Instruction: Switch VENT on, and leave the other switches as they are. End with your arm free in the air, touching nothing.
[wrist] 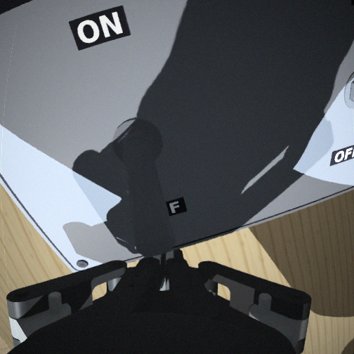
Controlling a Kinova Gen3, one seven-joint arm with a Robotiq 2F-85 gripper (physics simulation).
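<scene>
The VENT switch's dark lever [145, 195] runs from its round base [137, 140] down toward the panel's lower edge, in heavy shadow. It covers part of its OFF label [176, 206], of which an F shows. The ON label [100, 27] is at the upper left, on the base's other side. The VENT name plate does not show. My gripper [163, 254] is shut and empty at the bottom middle. Its fingertips appear very close to the lever's lower end; whether they touch it I cannot tell.
The pale panel [30, 165] has a corner screw [82, 263] at the lower left. A neighbouring switch's base [351, 91] and its OFF label [344, 155] are cut by the right edge. A wooden surface [280, 240] shows below the panel. Broad arm shadows cross the panel.
</scene>
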